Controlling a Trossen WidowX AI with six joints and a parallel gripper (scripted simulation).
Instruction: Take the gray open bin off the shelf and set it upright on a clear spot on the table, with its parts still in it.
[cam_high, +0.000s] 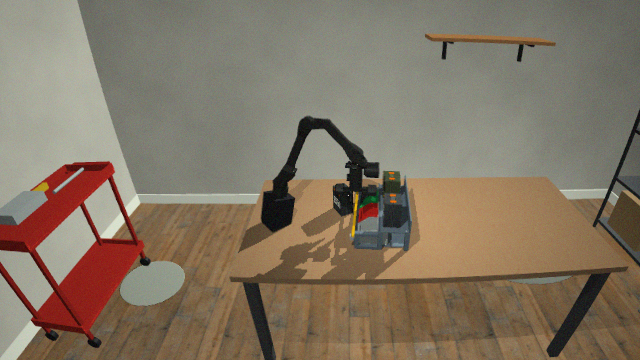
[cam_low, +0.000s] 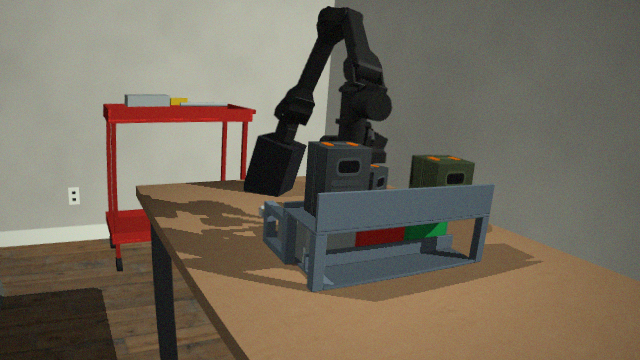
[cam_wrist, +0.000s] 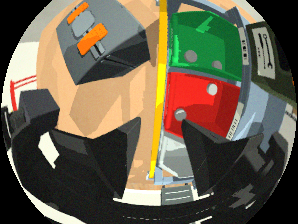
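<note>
Now: the yellow stick 8 cm below my hand. Also, from my hand: gray bin: 11 cm to the right, 9 cm below, 9 cm ahead; green bin: 12 cm to the left, 9 cm below, 8 cm ahead; red bin: 9 cm below, 8 cm ahead, 1 cm to the left.
</note>
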